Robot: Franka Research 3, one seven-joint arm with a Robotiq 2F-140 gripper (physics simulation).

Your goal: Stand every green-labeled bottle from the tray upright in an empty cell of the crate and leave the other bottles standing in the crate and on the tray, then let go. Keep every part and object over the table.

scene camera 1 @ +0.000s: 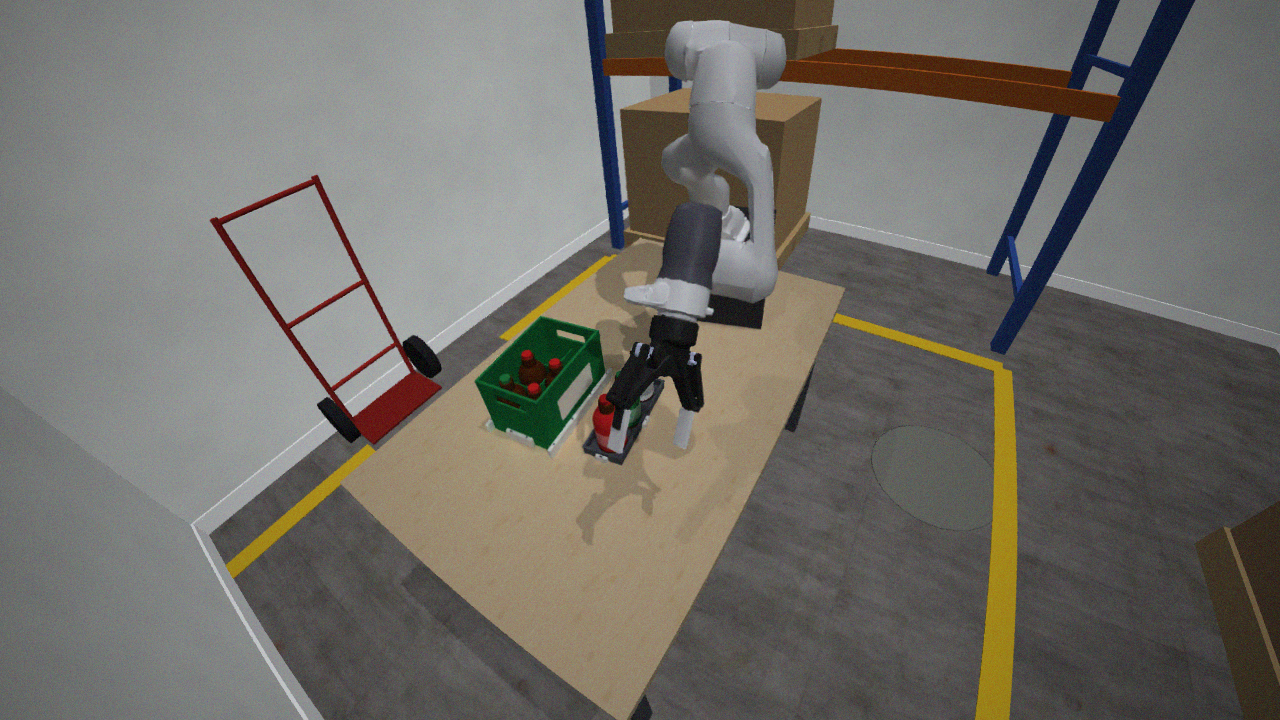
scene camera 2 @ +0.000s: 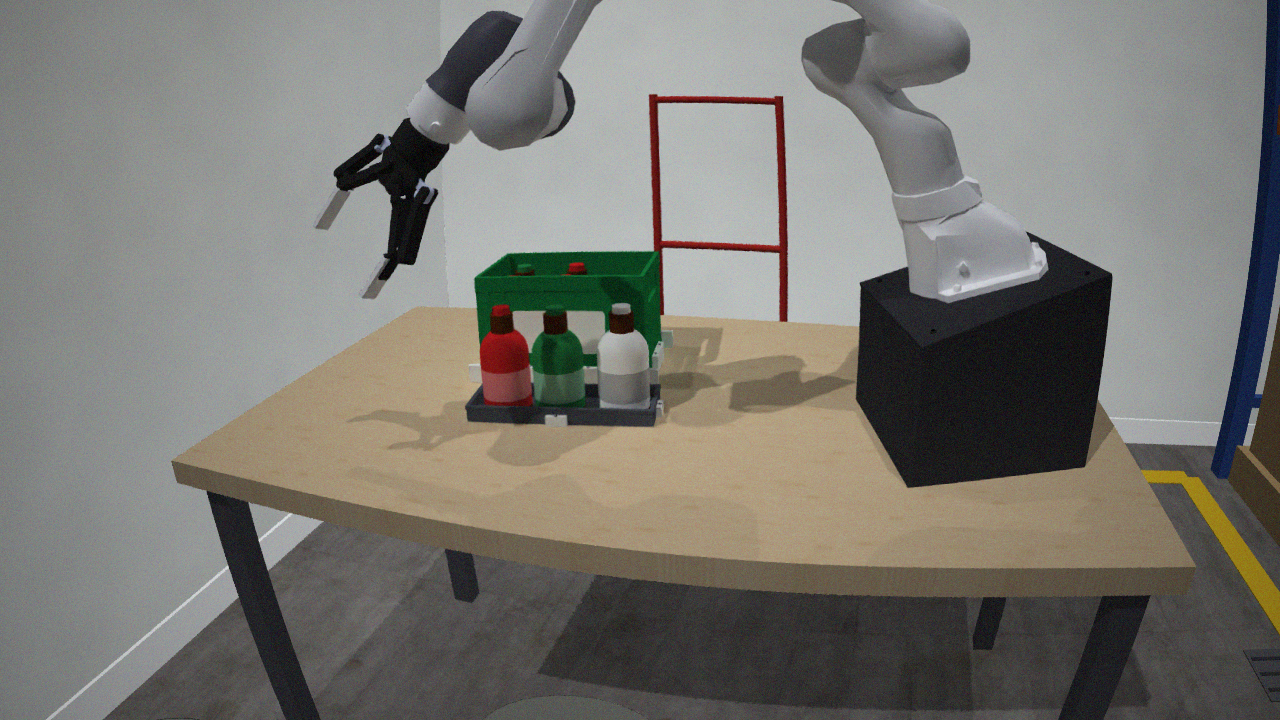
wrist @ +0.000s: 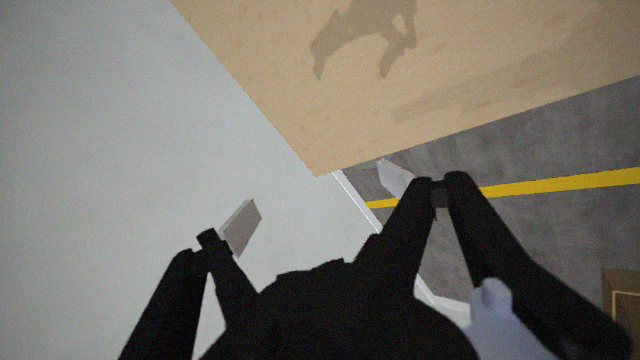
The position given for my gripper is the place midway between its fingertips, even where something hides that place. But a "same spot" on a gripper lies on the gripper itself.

my gripper: scene camera 1 649, 448; scene camera 2; wrist
red bottle: scene camera 1; scene camera 2; not seen in the wrist view (out of frame)
same spot on my gripper: (scene camera 2: 408, 217) = (wrist: 467, 267)
same spot on red bottle: (scene camera 1: 603, 415) = (scene camera 2: 490, 331)
